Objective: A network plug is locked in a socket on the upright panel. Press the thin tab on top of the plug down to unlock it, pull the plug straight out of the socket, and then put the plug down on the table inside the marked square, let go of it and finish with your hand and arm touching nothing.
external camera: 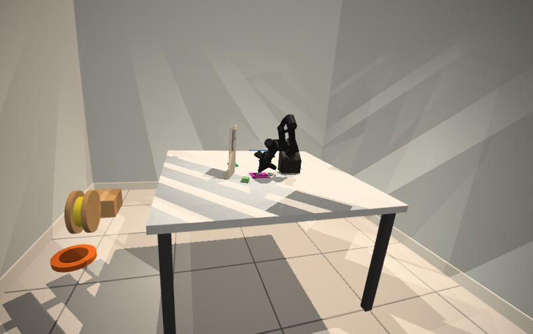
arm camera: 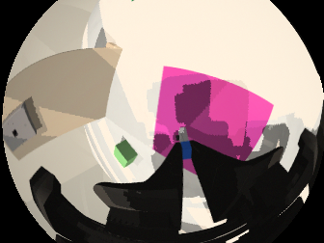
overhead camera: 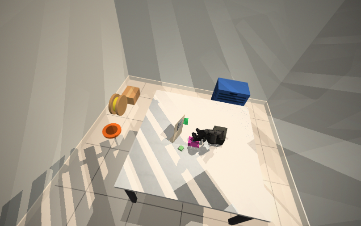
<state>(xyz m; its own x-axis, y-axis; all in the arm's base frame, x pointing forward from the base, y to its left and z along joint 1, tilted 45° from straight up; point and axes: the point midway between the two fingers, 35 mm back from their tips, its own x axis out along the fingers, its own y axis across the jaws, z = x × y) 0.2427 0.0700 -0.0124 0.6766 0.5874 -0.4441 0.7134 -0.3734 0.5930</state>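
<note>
The magenta marked square is 2 cm below my gripper tip and 1 cm behind it. Round my gripper tip: upright panel: 18 cm ahead, 12 cm above, 5 cm to the right; then green cube: 13 cm ahead, 9 cm to the left, 1 cm below; then blue network plug: 1 cm ahead.
</note>
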